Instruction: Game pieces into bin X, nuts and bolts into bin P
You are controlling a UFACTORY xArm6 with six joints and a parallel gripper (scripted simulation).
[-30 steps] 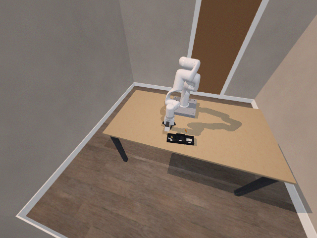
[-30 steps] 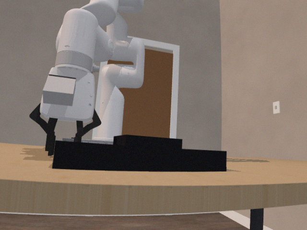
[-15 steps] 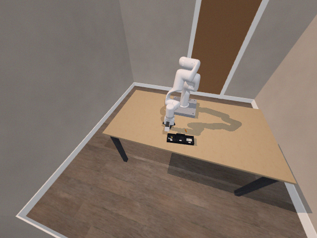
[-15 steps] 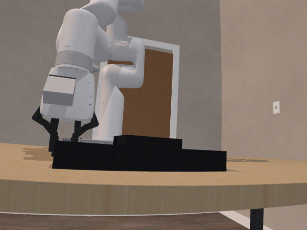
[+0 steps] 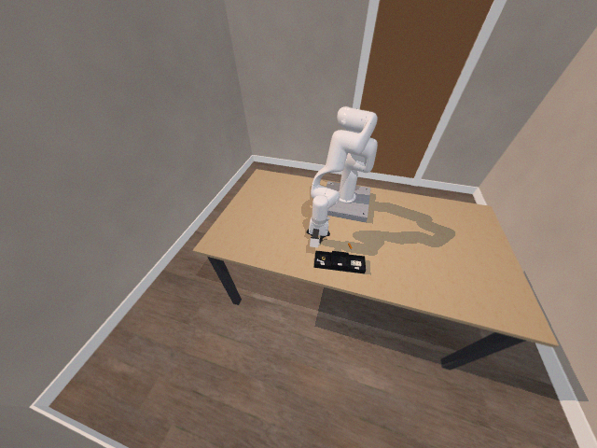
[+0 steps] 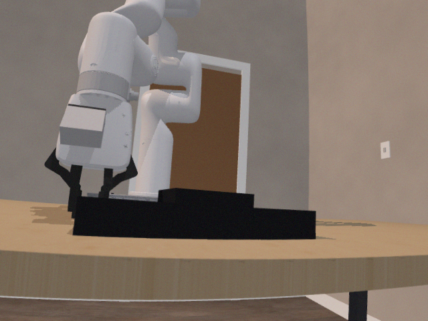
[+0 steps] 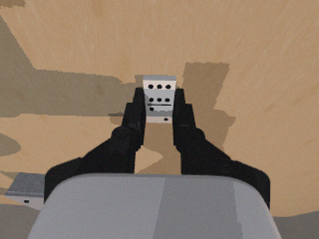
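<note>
Right now my hand is 14 cm short of the black bin and 12 cm to the right of it. From my hand the other things lie so: white domino: 2 cm below; then yellow nut: 12 cm ahead, 4 cm to the left, 1 cm below; then grey bolt: 14 cm ahead, 1 cm to the left, 1 cm below.
</note>
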